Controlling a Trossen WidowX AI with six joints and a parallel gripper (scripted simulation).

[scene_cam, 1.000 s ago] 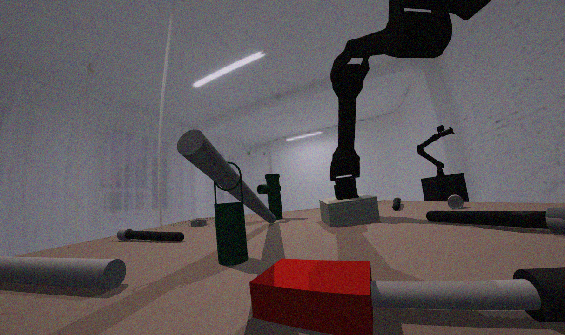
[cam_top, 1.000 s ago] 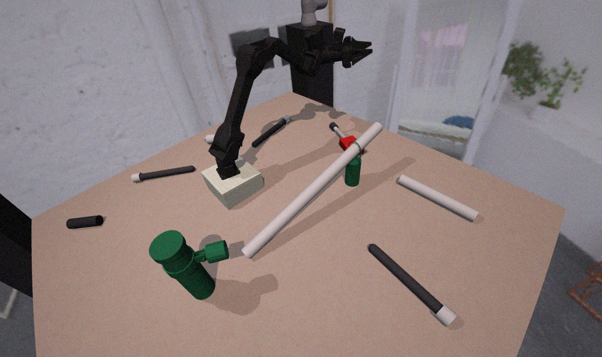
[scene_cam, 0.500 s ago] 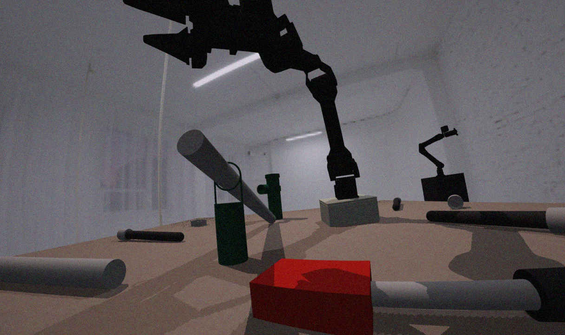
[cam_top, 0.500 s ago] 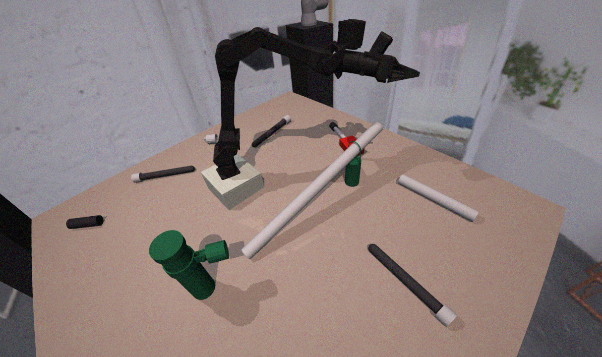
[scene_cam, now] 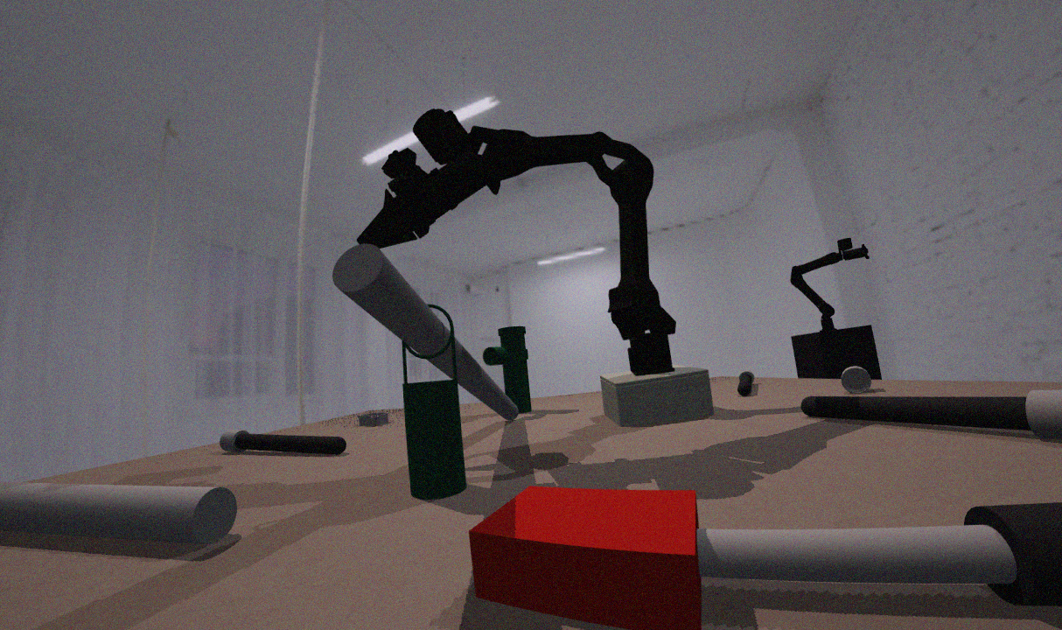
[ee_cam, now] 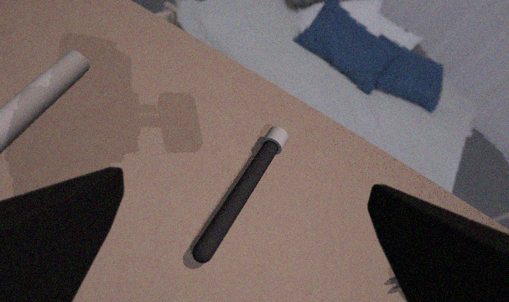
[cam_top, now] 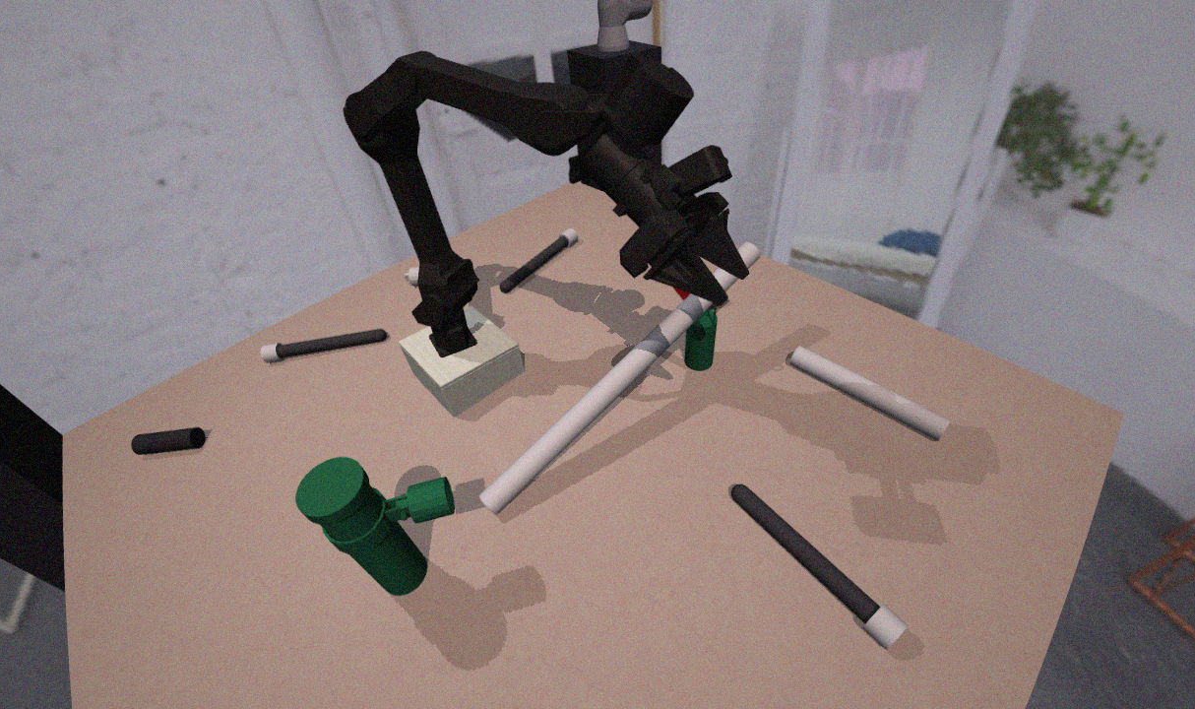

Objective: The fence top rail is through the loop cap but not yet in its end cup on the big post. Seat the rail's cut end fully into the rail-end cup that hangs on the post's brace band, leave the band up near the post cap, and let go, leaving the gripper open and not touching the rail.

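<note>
Now: the green rail-end cup 370 mm to the right of my gripper tip, 150 mm below it and 70 mm behind it. The rest, counted from my gripper tip: short black cylinder: 730 mm to the right, 520 mm behind, 270 mm below; then small green post: 190 mm below, 160 mm behind, 110 mm to the left.
</note>
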